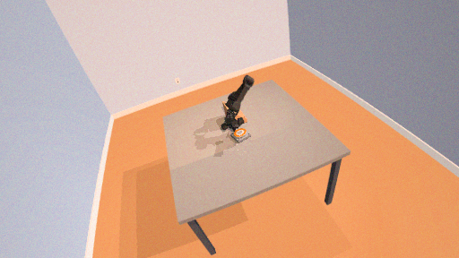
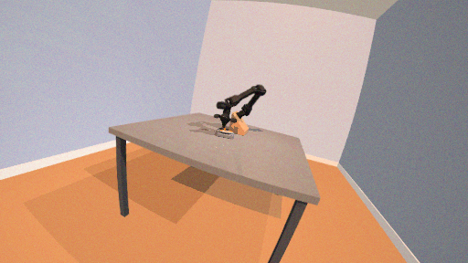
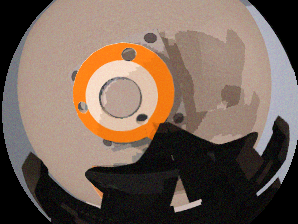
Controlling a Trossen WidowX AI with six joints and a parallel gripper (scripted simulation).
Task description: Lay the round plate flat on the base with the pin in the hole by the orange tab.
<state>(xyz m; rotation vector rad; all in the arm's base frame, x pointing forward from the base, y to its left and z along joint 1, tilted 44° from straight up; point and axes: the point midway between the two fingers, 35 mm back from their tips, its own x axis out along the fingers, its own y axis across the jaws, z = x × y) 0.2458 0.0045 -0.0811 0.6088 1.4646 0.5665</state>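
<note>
Now: gripper tip 30 mm short of the grey base, 40 mm to the right of it and 20 mm above it.
</note>
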